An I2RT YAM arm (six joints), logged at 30 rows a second.
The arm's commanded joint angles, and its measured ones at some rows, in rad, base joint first. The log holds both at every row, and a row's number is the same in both.
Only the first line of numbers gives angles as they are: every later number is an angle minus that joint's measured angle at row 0.
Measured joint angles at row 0:
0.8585, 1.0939, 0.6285, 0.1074, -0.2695, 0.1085
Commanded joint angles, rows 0 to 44:
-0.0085, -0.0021, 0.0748, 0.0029, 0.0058, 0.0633
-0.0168, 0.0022, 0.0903, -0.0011, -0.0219, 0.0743
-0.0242, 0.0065, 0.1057, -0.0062, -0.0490, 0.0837
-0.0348, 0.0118, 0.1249, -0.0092, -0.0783, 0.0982
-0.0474, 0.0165, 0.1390, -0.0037, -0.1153, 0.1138
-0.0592, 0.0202, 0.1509, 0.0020, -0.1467, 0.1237
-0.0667, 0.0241, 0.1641, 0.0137, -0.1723, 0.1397
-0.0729, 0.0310, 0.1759, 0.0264, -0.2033, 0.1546
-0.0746, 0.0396, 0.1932, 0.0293, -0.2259, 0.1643
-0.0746, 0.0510, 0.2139, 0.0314, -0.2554, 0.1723
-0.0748, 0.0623, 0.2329, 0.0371, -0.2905, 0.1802
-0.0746, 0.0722, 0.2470, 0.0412, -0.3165, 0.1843
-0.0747, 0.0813, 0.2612, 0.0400, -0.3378, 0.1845
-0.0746, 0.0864, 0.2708, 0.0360, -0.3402, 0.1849
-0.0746, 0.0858, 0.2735, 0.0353, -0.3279, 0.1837
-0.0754, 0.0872, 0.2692, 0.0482, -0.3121, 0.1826
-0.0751, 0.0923, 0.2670, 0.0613, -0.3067, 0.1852
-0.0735, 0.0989, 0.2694, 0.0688, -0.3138, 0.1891
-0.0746, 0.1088, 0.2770, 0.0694, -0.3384, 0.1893
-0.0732, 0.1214, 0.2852, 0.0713, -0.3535, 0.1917
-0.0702, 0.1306, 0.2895, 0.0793, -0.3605, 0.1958
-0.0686, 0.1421, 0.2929, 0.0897, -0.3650, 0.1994
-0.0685, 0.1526, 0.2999, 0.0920, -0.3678, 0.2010
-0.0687, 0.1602, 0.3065, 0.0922, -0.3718, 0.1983
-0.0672, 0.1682, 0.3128, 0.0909, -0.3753, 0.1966
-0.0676, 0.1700, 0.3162, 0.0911, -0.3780, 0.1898
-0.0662, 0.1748, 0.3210, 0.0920, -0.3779, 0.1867
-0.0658, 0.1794, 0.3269, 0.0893, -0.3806, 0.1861
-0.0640, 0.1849, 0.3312, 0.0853, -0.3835, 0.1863
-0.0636, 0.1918, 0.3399, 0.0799, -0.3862, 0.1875
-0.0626, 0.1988, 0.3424, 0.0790, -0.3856, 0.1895
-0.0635, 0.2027, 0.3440, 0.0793, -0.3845, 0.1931
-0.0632, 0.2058, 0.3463, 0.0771, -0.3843, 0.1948
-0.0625, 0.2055, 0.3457, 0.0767, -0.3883, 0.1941
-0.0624, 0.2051, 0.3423, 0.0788, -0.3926, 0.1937
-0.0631, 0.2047, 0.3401, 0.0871, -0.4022, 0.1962
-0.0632, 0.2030, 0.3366, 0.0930, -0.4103, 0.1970
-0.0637, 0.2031, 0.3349, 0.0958, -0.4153, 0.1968
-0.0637, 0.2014, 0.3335, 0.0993, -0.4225, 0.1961
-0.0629, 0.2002, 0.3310, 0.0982, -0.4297, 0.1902
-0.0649, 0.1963, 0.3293, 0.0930, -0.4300, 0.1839
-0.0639, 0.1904, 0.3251, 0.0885, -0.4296, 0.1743
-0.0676, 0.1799, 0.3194, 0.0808, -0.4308, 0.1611
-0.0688, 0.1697, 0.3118, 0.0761, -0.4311, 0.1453
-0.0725, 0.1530, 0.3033, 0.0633, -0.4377, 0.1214
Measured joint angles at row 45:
-0.0675, 0.1938, 0.3178, 0.0641, -0.4059, 0.1747
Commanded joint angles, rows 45 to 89:
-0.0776, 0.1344, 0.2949, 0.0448, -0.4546, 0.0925
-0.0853, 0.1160, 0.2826, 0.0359, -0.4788, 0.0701
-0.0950, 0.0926, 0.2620, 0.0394, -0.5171, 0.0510
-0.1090, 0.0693, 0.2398, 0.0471, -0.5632, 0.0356
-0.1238, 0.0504, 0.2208, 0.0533, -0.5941, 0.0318
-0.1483, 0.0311, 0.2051, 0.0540, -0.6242, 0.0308
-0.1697, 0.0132, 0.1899, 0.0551, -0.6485, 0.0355
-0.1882, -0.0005, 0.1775, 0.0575, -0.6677, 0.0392
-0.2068, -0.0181, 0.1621, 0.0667, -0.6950, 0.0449
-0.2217, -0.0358, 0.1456, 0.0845, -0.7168, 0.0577
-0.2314, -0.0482, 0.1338, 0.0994, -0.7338, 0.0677
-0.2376, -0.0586, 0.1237, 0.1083, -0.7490, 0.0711
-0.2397, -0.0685, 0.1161, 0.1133, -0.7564, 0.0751
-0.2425, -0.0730, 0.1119, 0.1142, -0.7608, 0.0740
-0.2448, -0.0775, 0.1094, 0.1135, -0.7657, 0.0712
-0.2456, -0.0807, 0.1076, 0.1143, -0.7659, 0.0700
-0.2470, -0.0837, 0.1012, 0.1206, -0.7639, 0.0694
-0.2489, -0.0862, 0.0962, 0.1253, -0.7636, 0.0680
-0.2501, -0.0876, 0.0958, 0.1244, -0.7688, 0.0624
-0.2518, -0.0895, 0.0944, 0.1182, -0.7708, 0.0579
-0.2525, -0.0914, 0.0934, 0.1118, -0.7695, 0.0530
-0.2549, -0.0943, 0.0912, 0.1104, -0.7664, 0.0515
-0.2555, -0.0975, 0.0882, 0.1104, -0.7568, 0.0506
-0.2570, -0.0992, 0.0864, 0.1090, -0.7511, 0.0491
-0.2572, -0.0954, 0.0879, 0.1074, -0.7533, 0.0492
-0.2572, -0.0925, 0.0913, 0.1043, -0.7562, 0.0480
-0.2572, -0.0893, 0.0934, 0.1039, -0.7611, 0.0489
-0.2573, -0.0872, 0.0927, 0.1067, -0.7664, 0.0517
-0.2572, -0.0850, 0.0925, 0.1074, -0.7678, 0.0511
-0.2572, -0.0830, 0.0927, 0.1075, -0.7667, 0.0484
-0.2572, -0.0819, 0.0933, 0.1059, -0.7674, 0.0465
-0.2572, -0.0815, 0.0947, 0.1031, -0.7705, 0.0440
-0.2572, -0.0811, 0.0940, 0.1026, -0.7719, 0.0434
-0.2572, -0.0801, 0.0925, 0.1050, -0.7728, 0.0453
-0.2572, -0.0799, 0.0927, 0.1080, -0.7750, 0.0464
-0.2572, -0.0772, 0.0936, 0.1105, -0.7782, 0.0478
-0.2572, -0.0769, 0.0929, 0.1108, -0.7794, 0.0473
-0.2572, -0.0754, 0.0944, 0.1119, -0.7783, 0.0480
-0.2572, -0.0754, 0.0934, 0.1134, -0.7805, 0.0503
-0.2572, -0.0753, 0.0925, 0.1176, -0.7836, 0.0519
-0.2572, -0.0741, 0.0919, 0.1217, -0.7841, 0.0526
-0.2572, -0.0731, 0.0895, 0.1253, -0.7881, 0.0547
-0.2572, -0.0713, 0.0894, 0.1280, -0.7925, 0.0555
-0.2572, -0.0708, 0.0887, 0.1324, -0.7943, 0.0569
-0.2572, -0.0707, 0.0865, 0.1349, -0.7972, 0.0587
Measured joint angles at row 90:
-0.2506, -0.0721, 0.1030, 0.0927, -0.7664, 0.0603
